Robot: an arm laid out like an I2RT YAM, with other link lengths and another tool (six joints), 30 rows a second.
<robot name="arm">
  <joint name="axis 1" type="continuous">
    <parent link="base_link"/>
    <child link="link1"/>
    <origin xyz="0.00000 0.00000 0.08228"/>
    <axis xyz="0 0 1"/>
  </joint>
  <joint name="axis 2" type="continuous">
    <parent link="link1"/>
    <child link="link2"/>
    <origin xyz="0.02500 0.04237 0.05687"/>
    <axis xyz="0 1 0"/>
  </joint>
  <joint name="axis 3" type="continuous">
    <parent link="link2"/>
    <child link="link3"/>
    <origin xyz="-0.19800 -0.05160 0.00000"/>
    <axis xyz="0 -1 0"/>
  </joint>
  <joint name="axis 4" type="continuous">
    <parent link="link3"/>
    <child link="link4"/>
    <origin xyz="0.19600 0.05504 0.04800"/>
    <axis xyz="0 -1 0"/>
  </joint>
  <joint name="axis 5" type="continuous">
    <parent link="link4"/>
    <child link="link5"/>
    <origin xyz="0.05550 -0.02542 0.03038"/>
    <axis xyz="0 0 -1"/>
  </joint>
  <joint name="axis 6" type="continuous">
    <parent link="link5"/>
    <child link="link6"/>
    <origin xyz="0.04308 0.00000 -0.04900"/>
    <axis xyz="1 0 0"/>
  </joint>
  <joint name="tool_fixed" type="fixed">
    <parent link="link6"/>
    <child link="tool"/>
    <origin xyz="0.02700 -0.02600 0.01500" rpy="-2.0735 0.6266 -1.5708"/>
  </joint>
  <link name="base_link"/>
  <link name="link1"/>
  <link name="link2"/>
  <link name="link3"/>
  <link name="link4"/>
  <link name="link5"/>
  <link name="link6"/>
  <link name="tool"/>
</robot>
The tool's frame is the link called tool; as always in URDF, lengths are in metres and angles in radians. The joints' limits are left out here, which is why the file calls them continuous.
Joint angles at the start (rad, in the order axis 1, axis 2, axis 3, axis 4, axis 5, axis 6):
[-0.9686, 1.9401, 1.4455, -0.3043, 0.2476, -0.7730]
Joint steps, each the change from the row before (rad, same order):
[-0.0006, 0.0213, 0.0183, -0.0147, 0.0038, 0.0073]
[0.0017, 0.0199, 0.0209, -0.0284, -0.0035, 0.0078]
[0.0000, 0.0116, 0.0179, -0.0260, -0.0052, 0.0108]
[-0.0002, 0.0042, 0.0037, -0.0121, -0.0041, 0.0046]
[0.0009, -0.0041, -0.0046, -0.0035, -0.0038, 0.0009]
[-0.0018, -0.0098, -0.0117, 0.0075, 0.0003, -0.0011]
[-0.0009, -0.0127, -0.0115, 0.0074, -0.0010, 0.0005]
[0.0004, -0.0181, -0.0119, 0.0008, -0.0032, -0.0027]
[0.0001, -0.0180, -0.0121, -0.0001, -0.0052, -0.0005]
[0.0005, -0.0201, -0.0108, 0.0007, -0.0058, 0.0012]
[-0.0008, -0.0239, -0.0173, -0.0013, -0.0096, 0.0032]
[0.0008, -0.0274, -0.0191, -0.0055, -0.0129, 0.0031]
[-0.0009, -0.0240, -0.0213, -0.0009, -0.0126, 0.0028]
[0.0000, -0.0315, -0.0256, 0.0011, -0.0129, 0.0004]
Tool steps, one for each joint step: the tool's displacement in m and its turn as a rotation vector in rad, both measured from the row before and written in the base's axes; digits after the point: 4 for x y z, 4 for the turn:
[0.0007, -0.0022, -0.0037, 0.0143, 0.0072, -0.0083]
[0.0013, -0.0008, -0.0039, 0.0253, 0.0081, -0.0015]
[0.0004, -0.0006, -0.0015, 0.0202, 0.0008, -0.0045]
[-0.0001, 0.0003, -0.0016, 0.0129, 0.0016, -0.0010]
[-0.0001, 0.0012, -0.0002, 0.0051, -0.0007, 0.0027]
[-0.0013, 0.0008, 0.0009, -0.0049, -0.0023, -0.0012]
[-0.0011, 0.0011, 0.0019, -0.0066, -0.0058, -0.0006]
[-0.0010, 0.0022, 0.0031, -0.0049, -0.0042, 0.0045]
[-0.0011, 0.0022, 0.0029, -0.0026, -0.0062, 0.0039]
[-0.0009, 0.0023, 0.0040, -0.0056, -0.0100, 0.0035]
[-0.0018, 0.0031, 0.0031, 0.0003, -0.0110, 0.0033]
[-0.0016, 0.0042, 0.0033, 0.0037, -0.0115, 0.0072]
[-0.0020, 0.0037, 0.0018, 0.0044, -0.0105, 0.0055]
[-0.0021, 0.0046, 0.0031, -0.0003, -0.0121, 0.0084]

